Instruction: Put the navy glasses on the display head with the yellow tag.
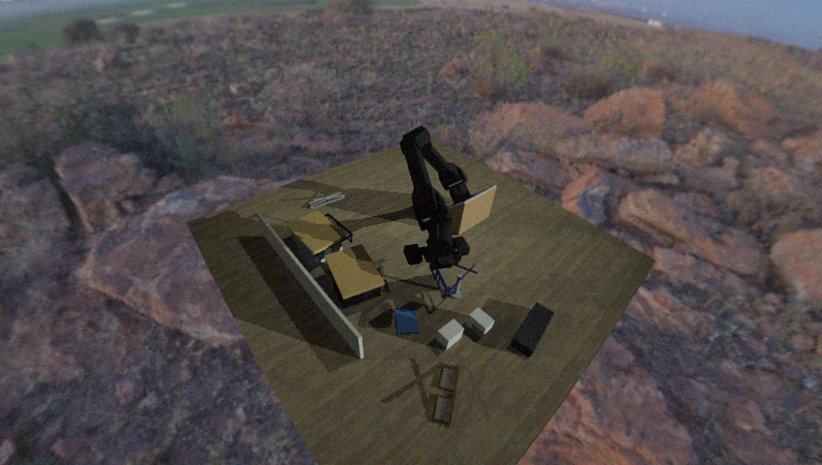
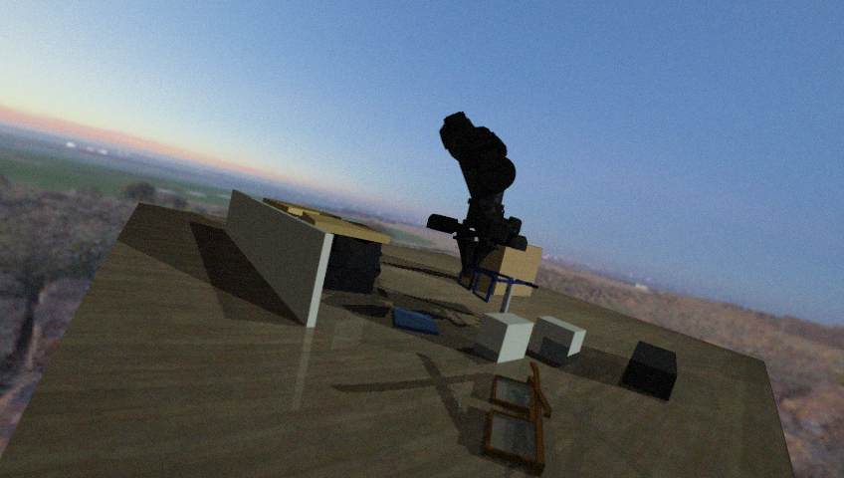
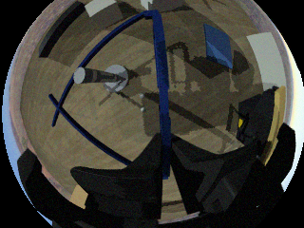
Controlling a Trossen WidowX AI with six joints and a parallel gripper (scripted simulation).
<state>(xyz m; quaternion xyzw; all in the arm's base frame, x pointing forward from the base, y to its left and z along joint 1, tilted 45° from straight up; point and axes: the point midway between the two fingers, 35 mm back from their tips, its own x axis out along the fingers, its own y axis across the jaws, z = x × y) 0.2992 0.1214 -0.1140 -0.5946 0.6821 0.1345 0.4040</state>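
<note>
Right now the grey post is 30 mm behind my gripper tip, 80 mm to the left of it and 40 mm below it. From my gripper tip the other things lie so: blue pad (160 mm ahead, 70 mm to the left, 60 mm below); then black box (100 mm behind, 320 mm to the left, 40 mm below); then long white wall (330 mm ahead, 220 mm to the right, 10 mm below).
</note>
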